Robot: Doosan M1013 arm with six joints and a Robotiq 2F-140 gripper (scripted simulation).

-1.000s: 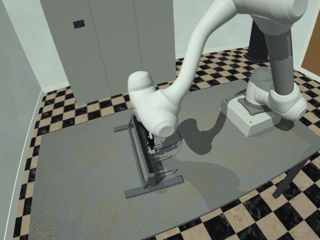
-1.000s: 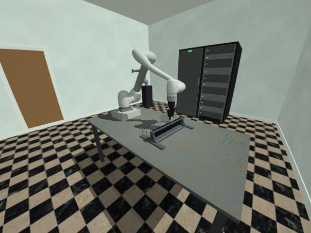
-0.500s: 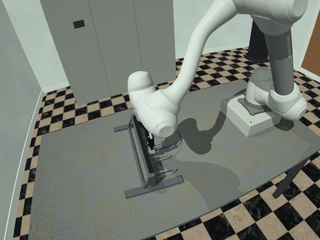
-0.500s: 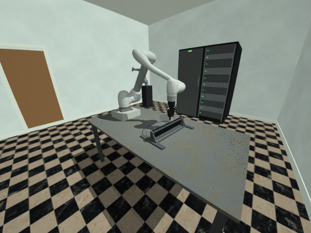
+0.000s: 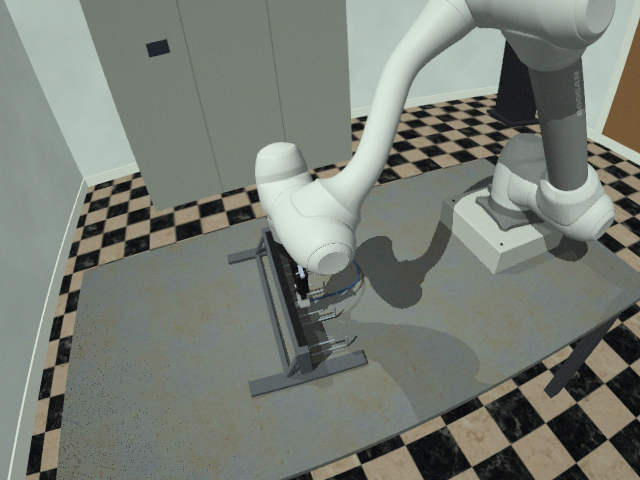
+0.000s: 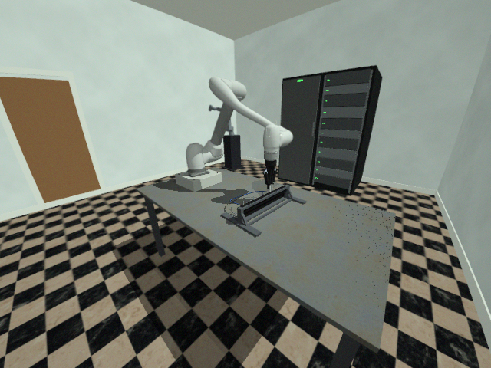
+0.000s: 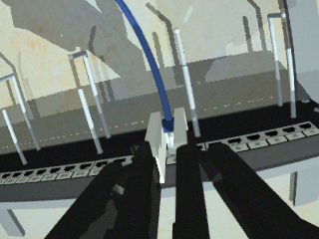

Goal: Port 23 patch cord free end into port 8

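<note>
My hand is 10 mm short of the free-end plug and 30 mm above it.
</note>
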